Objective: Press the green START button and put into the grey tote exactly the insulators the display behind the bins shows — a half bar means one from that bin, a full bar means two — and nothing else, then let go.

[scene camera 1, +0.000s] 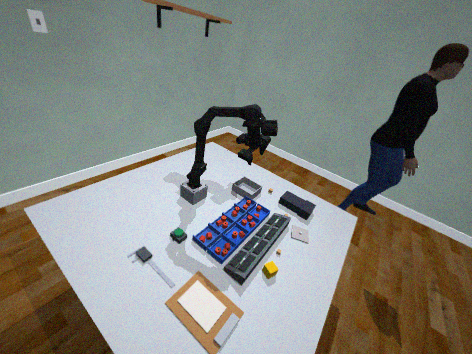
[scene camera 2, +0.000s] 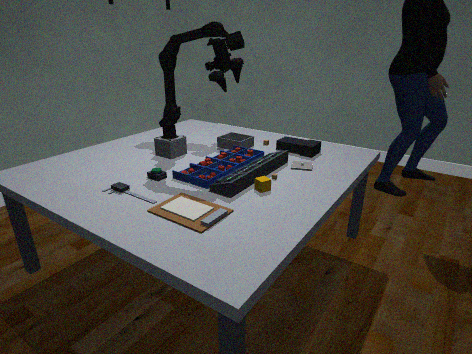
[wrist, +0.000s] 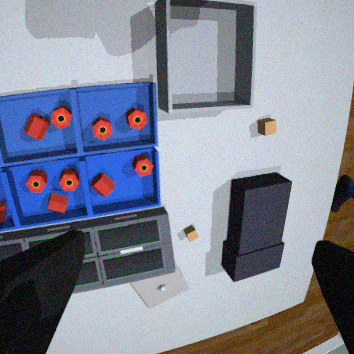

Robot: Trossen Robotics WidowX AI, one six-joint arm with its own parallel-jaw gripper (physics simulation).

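Note:
My gripper [scene camera 1: 256, 156] [scene camera 2: 231, 86] [wrist: 201, 248] is open and empty, high above the table. The grey tote [scene camera 1: 242, 194] [scene camera 2: 232, 143] [wrist: 244, 55] looks empty and stands beside the blue bins [scene camera 1: 207, 251] [scene camera 2: 190, 179] [wrist: 77, 122]. Red insulators [wrist: 137, 119] lie in the bins; in the wrist view the two bins nearest the tote hold two each, and their neighbours two and three. The display [scene camera 1: 257, 245] [scene camera 2: 250, 175] [wrist: 131, 235] has dark windows with thin green outlines; I cannot read its bars. The green START button [scene camera 1: 178, 232] [scene camera 2: 157, 171] is left of the bins, outside the wrist view.
A black box [scene camera 1: 297, 205] [scene camera 2: 298, 146] [wrist: 260, 215] stands beyond the display's far end. Small wooden cubes [wrist: 267, 126], a yellow cube [scene camera 1: 270, 270] [scene camera 2: 262, 184] and a pale plate [scene camera 1: 300, 234] lie nearby. A caliper [scene camera 1: 161, 275] and clipboard [scene camera 1: 170, 303] lie towards the front. A person stands behind the table.

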